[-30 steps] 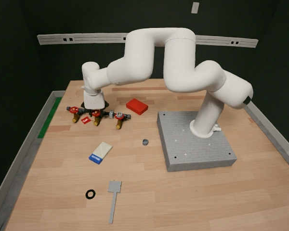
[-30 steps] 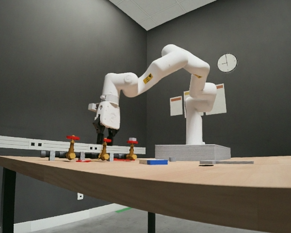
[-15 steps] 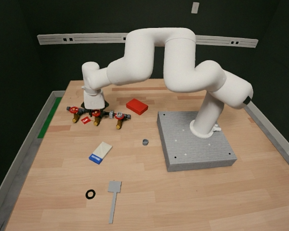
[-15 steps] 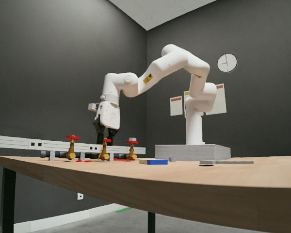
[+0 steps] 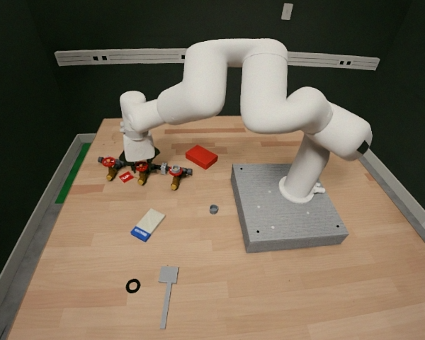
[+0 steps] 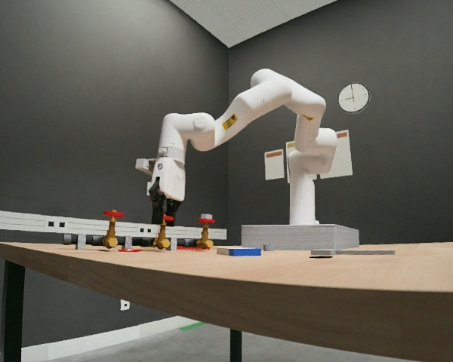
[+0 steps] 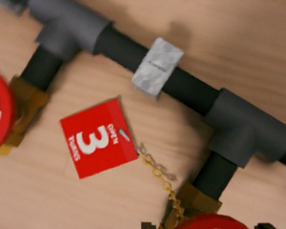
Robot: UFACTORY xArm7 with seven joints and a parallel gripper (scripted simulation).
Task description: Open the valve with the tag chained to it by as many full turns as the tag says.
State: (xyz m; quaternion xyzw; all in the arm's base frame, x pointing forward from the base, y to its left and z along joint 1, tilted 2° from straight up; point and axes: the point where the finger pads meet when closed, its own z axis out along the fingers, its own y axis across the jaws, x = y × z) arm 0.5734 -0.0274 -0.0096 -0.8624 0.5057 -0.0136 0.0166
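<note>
My hand is 80 mm short of the red tag, 80 mm above it and 20 mm to the left of it. Round my hand: blue box 200 mm to the left, 80 mm below, 80 mm behind; red block 200 mm behind, 170 mm to the right, 70 mm below; grey cap 130 mm behind, 10 mm to the left, 10 mm above.
</note>
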